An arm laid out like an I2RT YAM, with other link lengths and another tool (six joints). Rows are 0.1 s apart.
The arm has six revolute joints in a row. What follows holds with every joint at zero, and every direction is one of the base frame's. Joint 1 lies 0.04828 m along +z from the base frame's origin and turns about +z. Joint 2 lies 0.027 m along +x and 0.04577 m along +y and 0.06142 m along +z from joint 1 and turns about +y. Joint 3 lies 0.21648 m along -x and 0.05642 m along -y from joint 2 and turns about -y. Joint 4 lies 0.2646 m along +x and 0.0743 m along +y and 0.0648 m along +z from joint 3 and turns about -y. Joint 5 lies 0.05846 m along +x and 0.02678 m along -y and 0.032 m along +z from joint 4 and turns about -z. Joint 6 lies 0.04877 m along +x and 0.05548 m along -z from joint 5 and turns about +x. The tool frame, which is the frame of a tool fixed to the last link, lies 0.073 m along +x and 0.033 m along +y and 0.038 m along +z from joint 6; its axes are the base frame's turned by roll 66.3, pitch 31.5 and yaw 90 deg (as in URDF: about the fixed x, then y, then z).
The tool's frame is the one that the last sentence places.
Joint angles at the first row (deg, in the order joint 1, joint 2, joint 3, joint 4, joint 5, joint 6):
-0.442, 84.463, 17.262, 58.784, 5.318, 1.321
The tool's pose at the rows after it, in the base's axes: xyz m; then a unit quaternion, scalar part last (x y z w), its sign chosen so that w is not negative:
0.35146 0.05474 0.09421 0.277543 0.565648 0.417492 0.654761
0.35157 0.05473 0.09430 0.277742 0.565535 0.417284 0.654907
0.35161 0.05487 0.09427 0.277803 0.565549 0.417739 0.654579
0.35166 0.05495 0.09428 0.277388 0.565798 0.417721 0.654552
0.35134 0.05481 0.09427 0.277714 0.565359 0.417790 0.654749
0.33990 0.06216 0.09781 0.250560 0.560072 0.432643 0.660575
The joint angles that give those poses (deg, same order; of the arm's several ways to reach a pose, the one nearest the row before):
-0.472, 84.463, 17.182, 58.775, 5.286, 1.319
-0.451, 84.462, 17.211, 58.746, 5.344, 1.330
-0.438, 84.485, 17.229, 58.736, 5.305, 1.368
-0.441, 84.493, 17.244, 58.733, 5.274, 1.320
-0.451, 84.439, 17.154, 58.797, 5.296, 1.368
-0.058, 82.962, 14.355, 62.764, 3.403, 0.122

